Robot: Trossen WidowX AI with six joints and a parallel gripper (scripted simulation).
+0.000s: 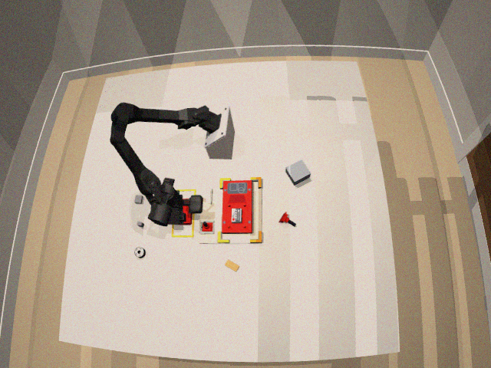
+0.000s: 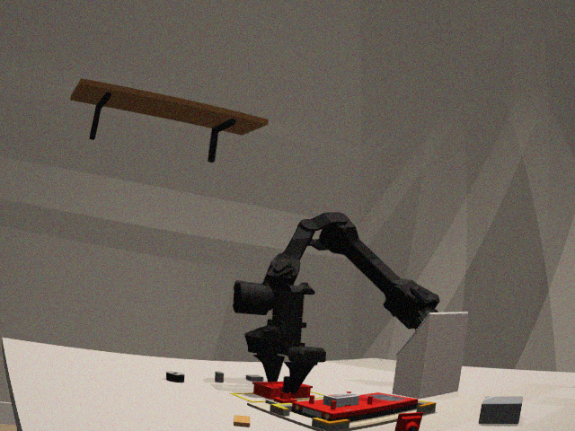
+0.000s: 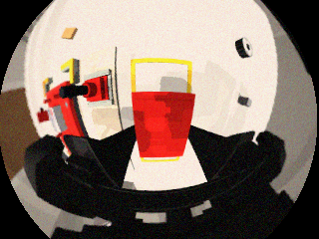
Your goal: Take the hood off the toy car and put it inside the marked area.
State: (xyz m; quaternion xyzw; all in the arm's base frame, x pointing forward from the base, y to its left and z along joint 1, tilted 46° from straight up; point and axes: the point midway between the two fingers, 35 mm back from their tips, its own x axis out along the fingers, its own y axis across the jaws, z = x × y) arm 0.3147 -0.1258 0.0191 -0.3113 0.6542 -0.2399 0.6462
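Right now my gripper tip is right at the red hood. From my gripper tip the other things lie so: orange chip: 21 cm to the left, 18 cm ahead, 1 cm below; black ring: 18 cm ahead, 15 cm to the right.
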